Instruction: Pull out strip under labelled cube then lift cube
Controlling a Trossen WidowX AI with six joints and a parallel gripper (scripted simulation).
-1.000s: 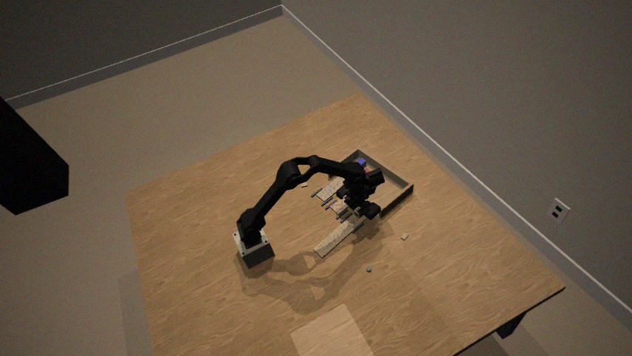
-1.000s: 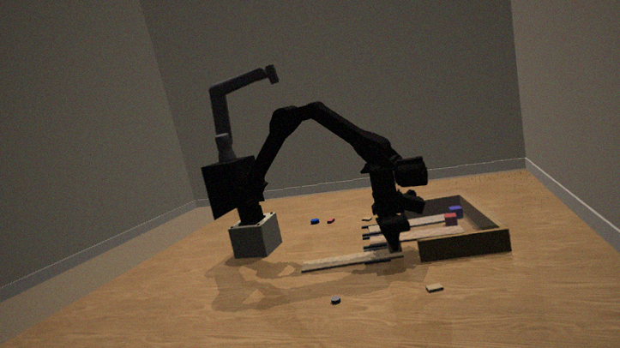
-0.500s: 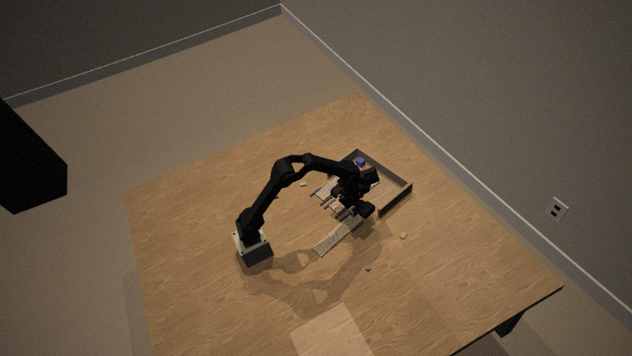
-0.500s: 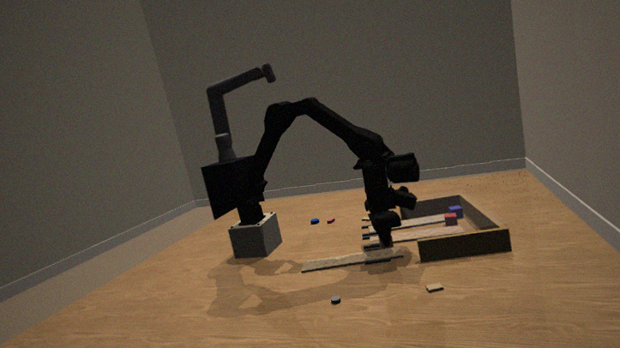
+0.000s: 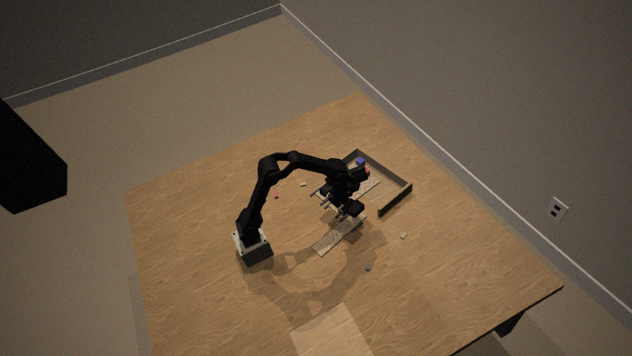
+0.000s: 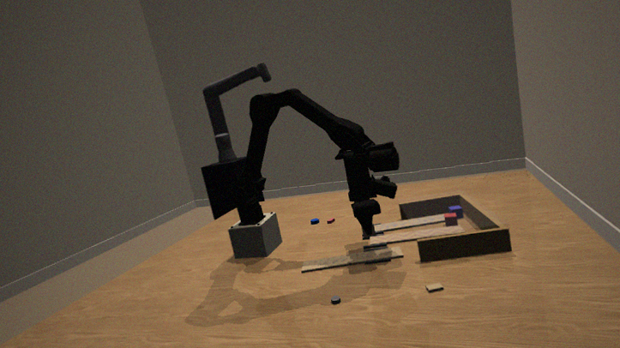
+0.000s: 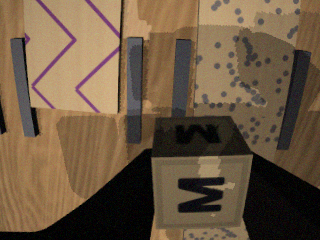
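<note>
Now: the dotted strip 5 cm to the right of my gripper tip, 5 cm below it and 4 cm behind it. From my gripper tip the other things lie so: beige tile 18 cm to the right, 16 cm ahead, 5 cm below; then labelled cube 1 cm above.
</note>
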